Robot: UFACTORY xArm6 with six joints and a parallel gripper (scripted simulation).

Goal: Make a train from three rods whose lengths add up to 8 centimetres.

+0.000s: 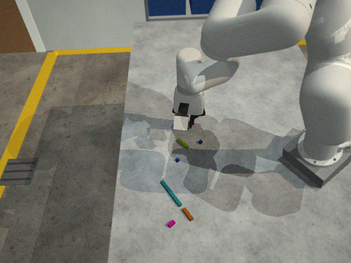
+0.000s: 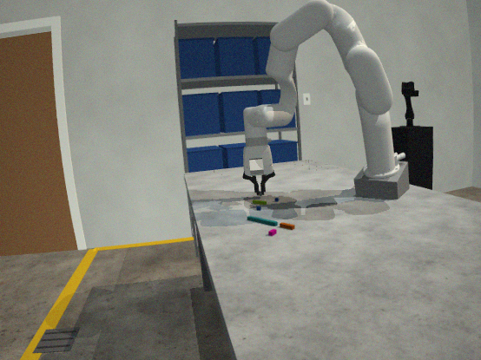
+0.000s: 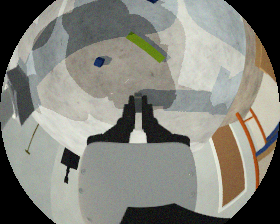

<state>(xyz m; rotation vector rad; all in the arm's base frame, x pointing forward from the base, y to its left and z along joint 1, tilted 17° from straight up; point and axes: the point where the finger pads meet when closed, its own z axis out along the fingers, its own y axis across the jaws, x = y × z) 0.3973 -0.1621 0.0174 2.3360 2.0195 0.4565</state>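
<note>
Right now the lime rod is 8 cm to the left of my hand, 3 cm below it and 2 cm ahead of it. Also, from my hand: turquoise rod 27 cm to the left, 6 cm ahead, 3 cm below; orange rod 34 cm to the left, 3 cm below, 1 cm ahead; grey rod 2 cm below.
</note>
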